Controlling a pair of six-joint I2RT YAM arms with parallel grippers.
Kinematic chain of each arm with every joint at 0, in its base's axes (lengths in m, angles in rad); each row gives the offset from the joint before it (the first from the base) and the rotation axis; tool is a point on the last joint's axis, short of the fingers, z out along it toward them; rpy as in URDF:
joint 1: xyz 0 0 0.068 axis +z
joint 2: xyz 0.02 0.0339 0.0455 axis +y
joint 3: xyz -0.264 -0.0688 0 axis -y
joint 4: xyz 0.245 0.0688 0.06 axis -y
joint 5: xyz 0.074 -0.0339 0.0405 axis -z
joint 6: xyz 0.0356 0 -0.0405 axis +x
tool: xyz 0 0 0 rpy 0 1.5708 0
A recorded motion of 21 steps. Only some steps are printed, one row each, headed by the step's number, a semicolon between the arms.
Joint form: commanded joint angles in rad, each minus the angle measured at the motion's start. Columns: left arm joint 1, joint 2, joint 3, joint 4, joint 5, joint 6; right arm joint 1, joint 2, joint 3, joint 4, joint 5, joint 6.
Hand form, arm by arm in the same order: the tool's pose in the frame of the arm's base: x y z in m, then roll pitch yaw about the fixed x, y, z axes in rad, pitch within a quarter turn. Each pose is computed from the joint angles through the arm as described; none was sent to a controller.
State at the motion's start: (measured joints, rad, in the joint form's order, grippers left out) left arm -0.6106 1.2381 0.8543 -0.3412 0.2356 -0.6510; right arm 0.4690 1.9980 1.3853 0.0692 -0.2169 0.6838
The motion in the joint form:
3: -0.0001 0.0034 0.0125 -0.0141 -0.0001 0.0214; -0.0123 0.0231 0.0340 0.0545 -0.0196 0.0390
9: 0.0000 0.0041 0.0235 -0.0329 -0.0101 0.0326; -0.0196 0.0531 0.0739 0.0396 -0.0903 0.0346
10: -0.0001 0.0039 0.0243 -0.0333 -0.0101 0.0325; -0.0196 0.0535 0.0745 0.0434 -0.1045 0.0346
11: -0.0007 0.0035 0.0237 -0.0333 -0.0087 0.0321; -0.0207 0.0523 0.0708 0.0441 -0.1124 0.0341
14: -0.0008 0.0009 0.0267 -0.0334 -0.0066 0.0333; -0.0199 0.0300 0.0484 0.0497 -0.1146 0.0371
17: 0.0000 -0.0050 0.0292 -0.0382 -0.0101 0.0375; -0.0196 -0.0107 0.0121 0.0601 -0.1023 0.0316
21: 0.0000 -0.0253 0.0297 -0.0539 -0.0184 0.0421; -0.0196 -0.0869 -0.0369 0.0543 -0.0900 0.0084
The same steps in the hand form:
3: 0.2128 -0.1591 0.2571 -2.4253 0.5360 -3.0235; 0.4157 0.2135 0.2120 2.1607 0.6367 2.6714
9: 0.2129 -0.1587 0.2589 -2.4428 0.5413 -3.0323; 0.4226 0.2158 0.2106 2.1422 0.6117 2.7179
10: 0.2129 -0.1588 0.2592 -2.4423 0.5417 -3.0321; 0.4225 0.2163 0.2110 2.1333 0.6092 2.7254
11: 0.2127 -0.1589 0.2591 -2.4414 0.5407 -3.0330; 0.4220 0.2158 0.2105 2.1323 0.6057 2.7309
14: 0.2126 -0.1589 0.2608 -2.4365 0.5447 -3.0329; 0.4173 0.2140 0.2136 2.1253 0.6060 2.7284
17: 0.2120 -0.1581 0.2626 -2.4377 0.5516 -3.0329; 0.4098 0.2100 0.2206 2.1179 0.6245 2.7158
21: 0.2088 -0.1555 0.2664 -2.4408 0.5621 -3.0313; 0.3962 0.2030 0.2365 2.1106 0.6621 2.7099

